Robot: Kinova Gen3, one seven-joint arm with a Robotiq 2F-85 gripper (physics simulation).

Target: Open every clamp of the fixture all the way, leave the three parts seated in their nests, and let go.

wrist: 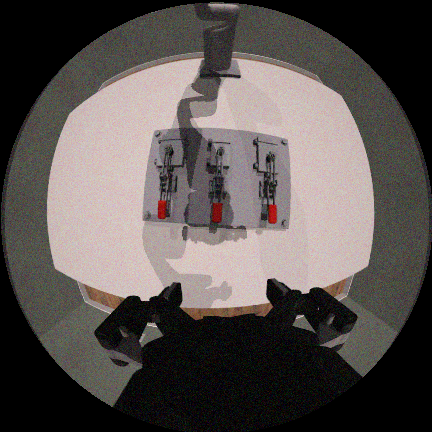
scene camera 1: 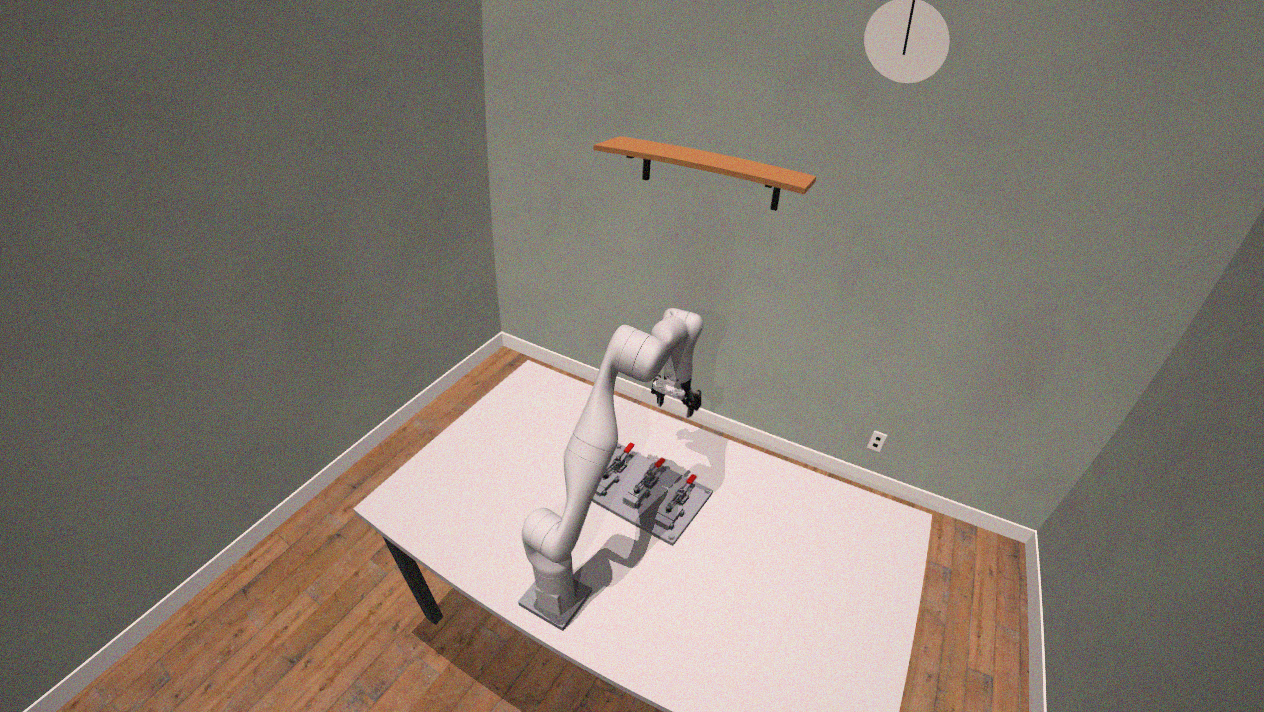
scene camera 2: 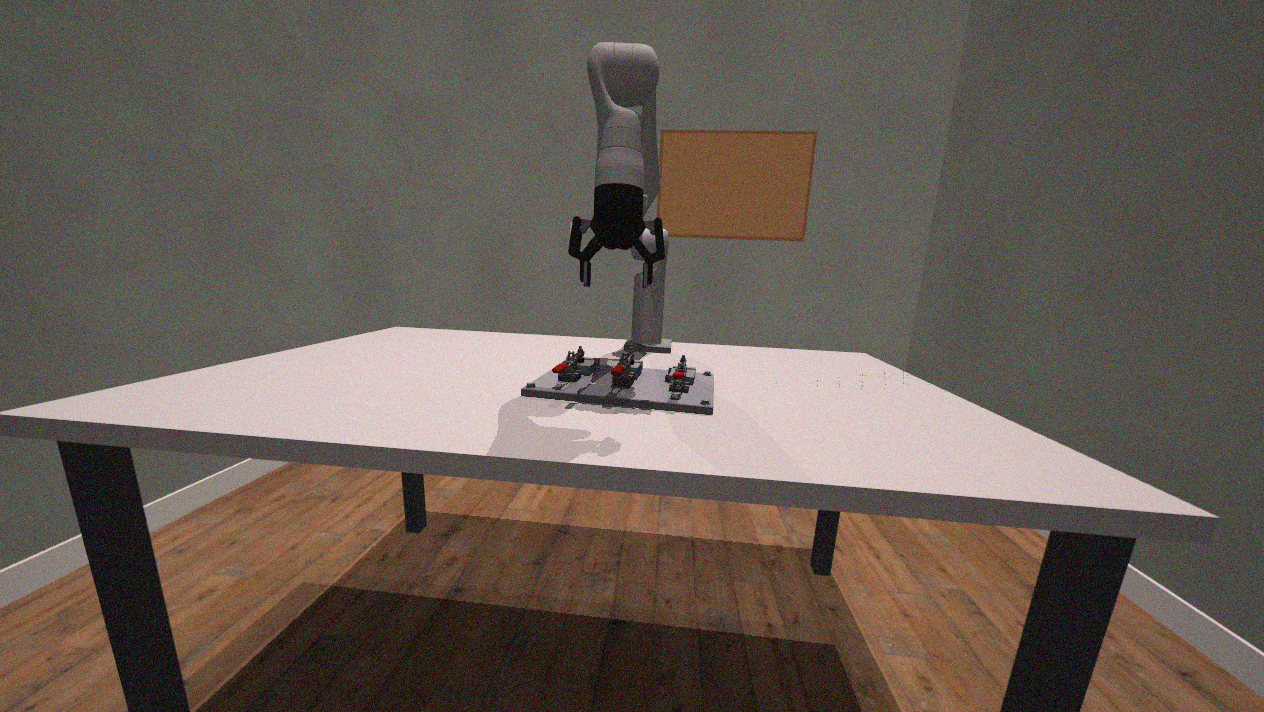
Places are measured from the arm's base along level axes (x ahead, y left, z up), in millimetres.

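Pixels of known places: gripper, between the fingertips: (wrist: 224, 290) (scene camera 1: 674, 410) (scene camera 2: 615, 287); arm's base, origin of its link: (wrist: 216, 64) (scene camera 1: 557, 597) (scene camera 2: 646, 341).
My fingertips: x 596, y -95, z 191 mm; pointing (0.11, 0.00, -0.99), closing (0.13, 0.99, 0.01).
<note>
Ahead of a thing's pixels: the offset from my fingertips to its top centre. Level surfaces: height alone.
The grey fixture plate @(dy +27, dx -160, dz -195 mm) (scene camera 1: 698, 502) (scene camera 2: 654, 386) (wrist: 240, 200) lies flat on the table. It carries three dark toggle clamps with red handles: in the wrist view the left handle @(dy -100, dx -100, dz -153 mm) (wrist: 162, 209), the middle handle @(dy +8, dx -75, dz -148 mm) (wrist: 217, 212) and the right handle @(dy +116, dx -55, dz -146 mm) (wrist: 272, 214). All three handles lie low, towards the plate edge away from the robot base, and the clamp arms reach over the nests. Grey parts sit at the nests, partly hidden under the arms; their edges are hard to tell. My gripper (scene camera 1: 674, 409) (scene camera 2: 617, 283) (wrist: 224, 290) is open and empty, high above the fixture's handle side, touching nothing.
The robot base (scene camera 1: 555, 601) (wrist: 220, 67) stands on the white table @(dz -210 mm) (scene camera 1: 778, 574) (scene camera 2: 309, 398) beyond the nest side of the fixture. A wooden shelf (scene camera 1: 707, 160) is on one wall and a cork board (scene camera 2: 738, 185) on another. The arm's shadow crosses the plate.
</note>
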